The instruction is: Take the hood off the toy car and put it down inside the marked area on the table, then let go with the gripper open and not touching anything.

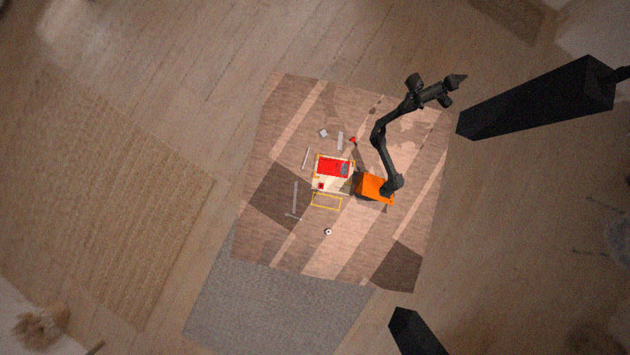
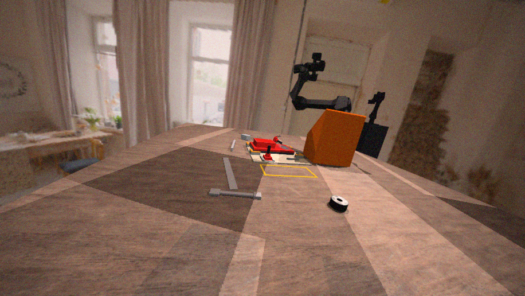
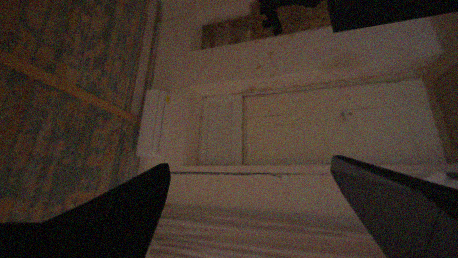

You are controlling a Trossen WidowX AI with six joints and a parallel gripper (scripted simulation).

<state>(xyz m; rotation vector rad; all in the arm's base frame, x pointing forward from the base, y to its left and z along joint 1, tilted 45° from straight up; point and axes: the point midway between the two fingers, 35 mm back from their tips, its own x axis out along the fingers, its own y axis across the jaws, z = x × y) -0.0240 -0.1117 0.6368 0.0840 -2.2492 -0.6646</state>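
Right now the red hood is 53 cm below my gripper tip, 50 cm to the left of it and 40 cm ahead of it. Also, from my gripper tip: black wheel 90 cm to the left, 56 cm below, 26 cm ahead; then beige fixture board 56 cm below, 53 cm to the left, 36 cm ahead; then small grey block 56 cm below, 49 cm ahead, 31 cm to the left.
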